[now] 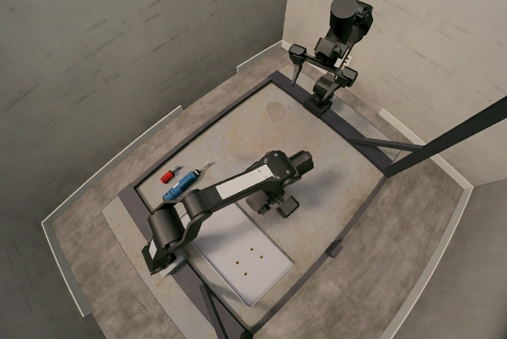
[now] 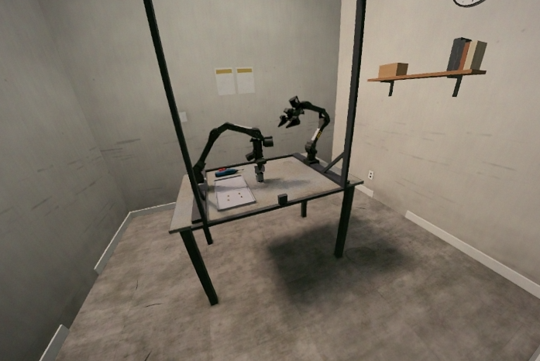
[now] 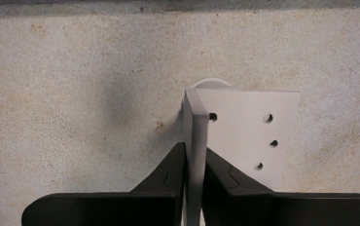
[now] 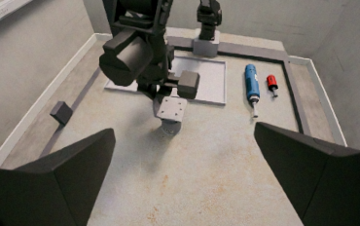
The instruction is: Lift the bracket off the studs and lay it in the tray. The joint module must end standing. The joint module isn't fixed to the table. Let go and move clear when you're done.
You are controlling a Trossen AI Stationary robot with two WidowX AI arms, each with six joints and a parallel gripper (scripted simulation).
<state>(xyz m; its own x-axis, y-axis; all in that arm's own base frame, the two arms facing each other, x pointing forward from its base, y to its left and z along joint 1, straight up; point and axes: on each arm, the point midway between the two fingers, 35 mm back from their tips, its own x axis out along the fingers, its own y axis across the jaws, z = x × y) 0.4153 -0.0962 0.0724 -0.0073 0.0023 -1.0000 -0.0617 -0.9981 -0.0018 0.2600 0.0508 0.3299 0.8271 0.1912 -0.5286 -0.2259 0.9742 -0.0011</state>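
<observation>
The white L-shaped bracket is 3 cm ahead of my left hand and 4 cm below it. The rest, counted from my left hand: flat white tray: 1 cm behind, 21 cm to the left, 13 cm below; then joint module: 3 cm ahead, 10 cm below; then small red tool: 37 cm ahead, 20 cm to the left, 12 cm below.
</observation>
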